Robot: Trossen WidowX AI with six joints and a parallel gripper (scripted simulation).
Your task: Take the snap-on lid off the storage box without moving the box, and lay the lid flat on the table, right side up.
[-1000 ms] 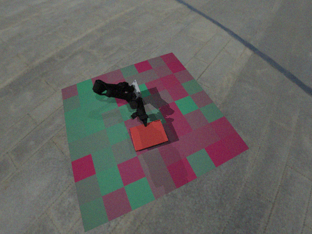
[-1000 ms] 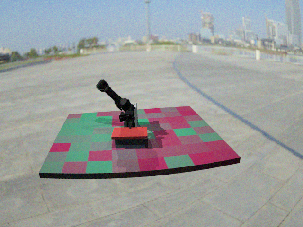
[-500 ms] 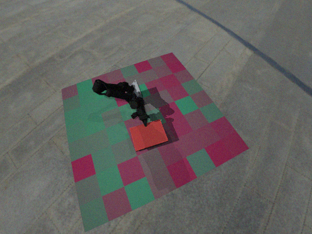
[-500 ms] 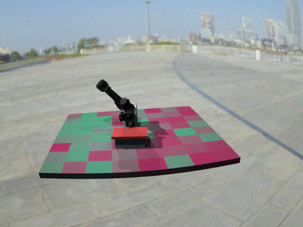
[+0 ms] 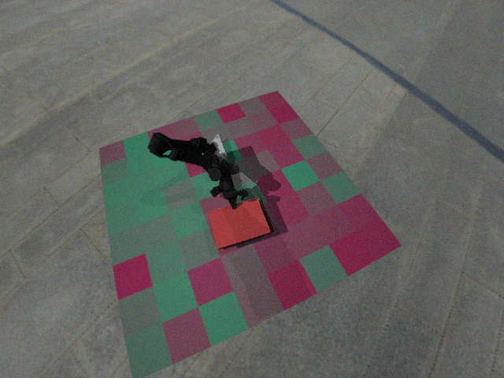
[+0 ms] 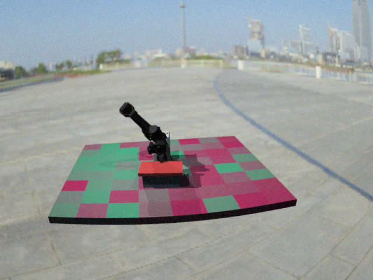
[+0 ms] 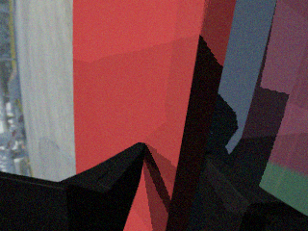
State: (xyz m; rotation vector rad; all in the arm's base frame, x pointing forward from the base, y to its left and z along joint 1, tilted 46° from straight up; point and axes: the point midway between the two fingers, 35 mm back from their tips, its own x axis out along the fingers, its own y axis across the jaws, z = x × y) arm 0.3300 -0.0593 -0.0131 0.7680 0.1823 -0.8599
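The red lid lies 80 mm ahead of my gripper tip, 10 mm to the right of it and 10 mm above it. Also, from my gripper tip: storage box: 80 mm ahead, 40 mm below, 10 mm to the right.
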